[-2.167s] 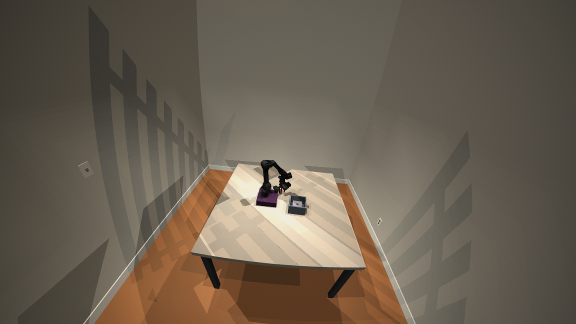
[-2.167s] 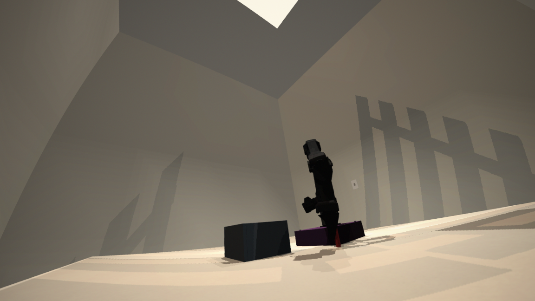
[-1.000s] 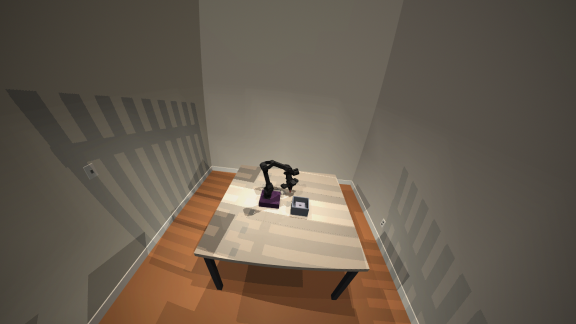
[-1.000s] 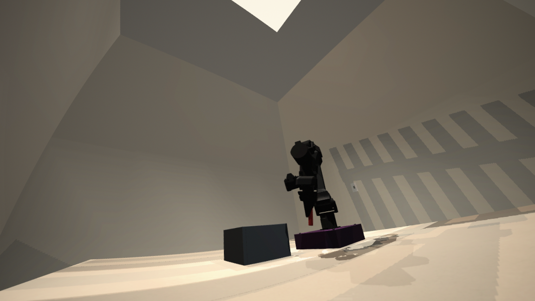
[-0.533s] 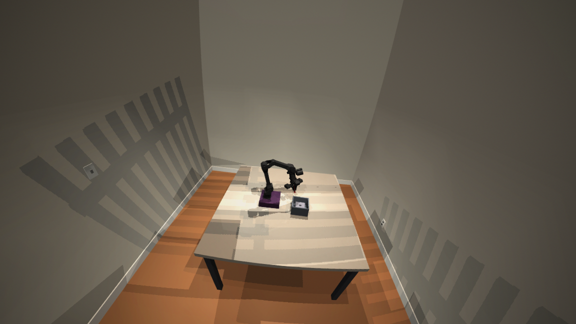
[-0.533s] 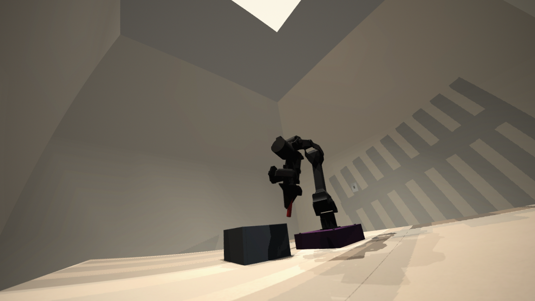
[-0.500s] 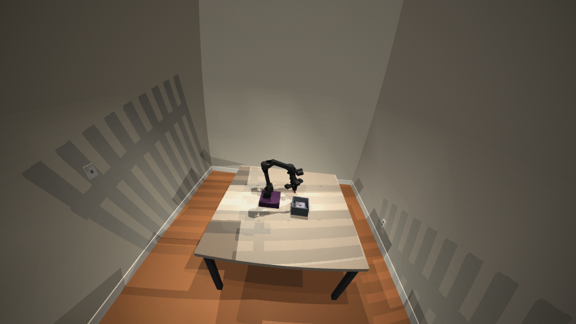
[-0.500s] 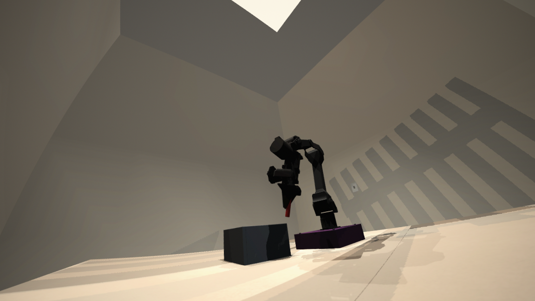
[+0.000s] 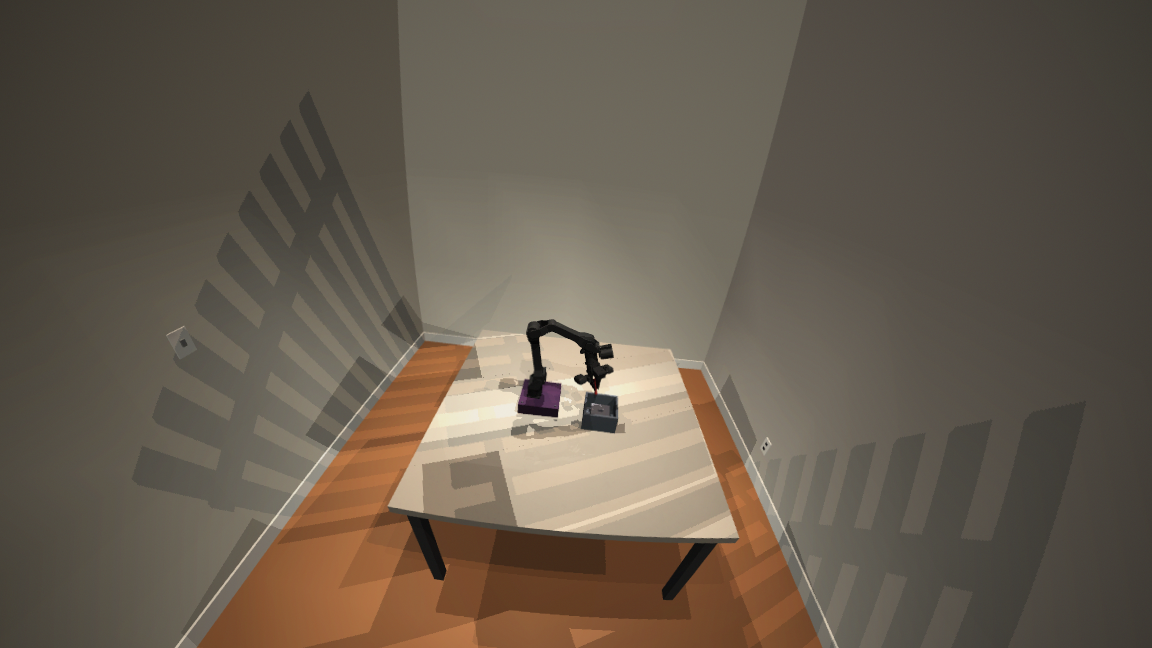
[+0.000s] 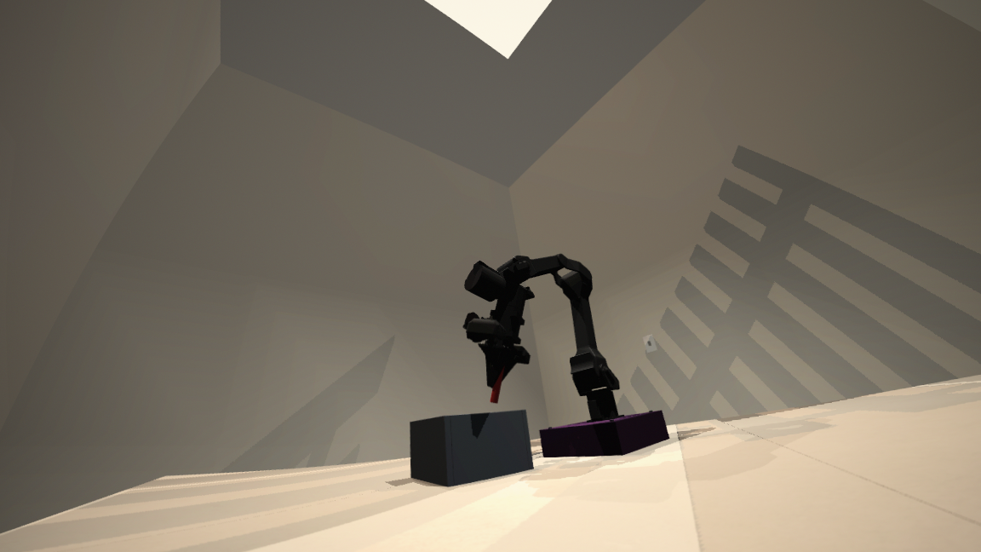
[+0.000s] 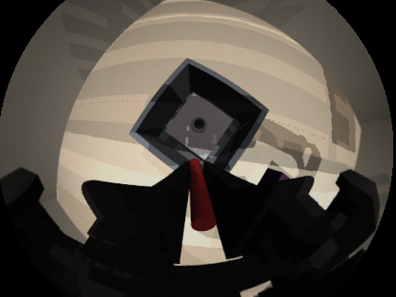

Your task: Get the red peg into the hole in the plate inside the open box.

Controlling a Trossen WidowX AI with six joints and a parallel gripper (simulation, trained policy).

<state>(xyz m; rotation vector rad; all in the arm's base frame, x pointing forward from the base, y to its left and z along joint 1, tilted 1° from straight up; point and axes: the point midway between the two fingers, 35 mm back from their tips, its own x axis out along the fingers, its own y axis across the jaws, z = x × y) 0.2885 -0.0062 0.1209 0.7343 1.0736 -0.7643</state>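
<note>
Right now the light grey plate is 100 mm below my gripper tip, 50 mm to the right of it and 30 mm ahead of it. The rest, counted from my gripper tip: dark box 120 mm below, 50 mm to the right, 30 mm ahead; then red peg 10 mm to the left, 10 mm behind, 10 mm above.
</note>
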